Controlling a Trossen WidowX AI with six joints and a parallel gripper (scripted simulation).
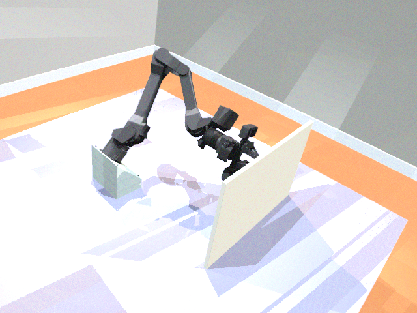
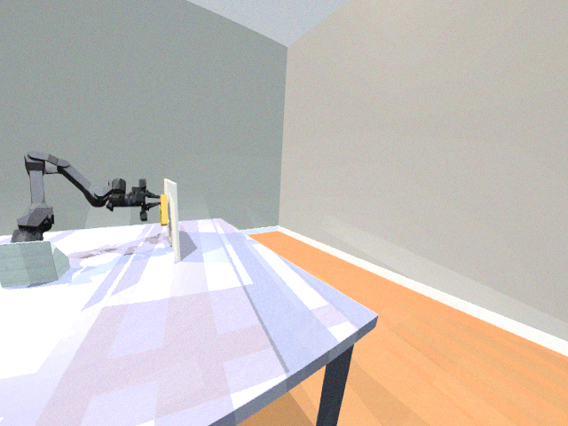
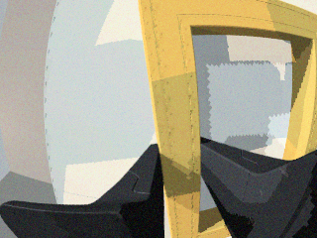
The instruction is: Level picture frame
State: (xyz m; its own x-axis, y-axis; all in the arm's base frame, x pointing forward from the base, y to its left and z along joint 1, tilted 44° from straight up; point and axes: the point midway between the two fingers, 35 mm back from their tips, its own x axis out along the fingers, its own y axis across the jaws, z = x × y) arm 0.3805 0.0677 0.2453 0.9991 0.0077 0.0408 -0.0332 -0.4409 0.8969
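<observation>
Right now my gripper tip is 10 mm to the left of the picture frame and 50 mm above it. Round my gripper tip: cream wall panel 20 mm ahead, 10 mm to the right, 60 mm below.
</observation>
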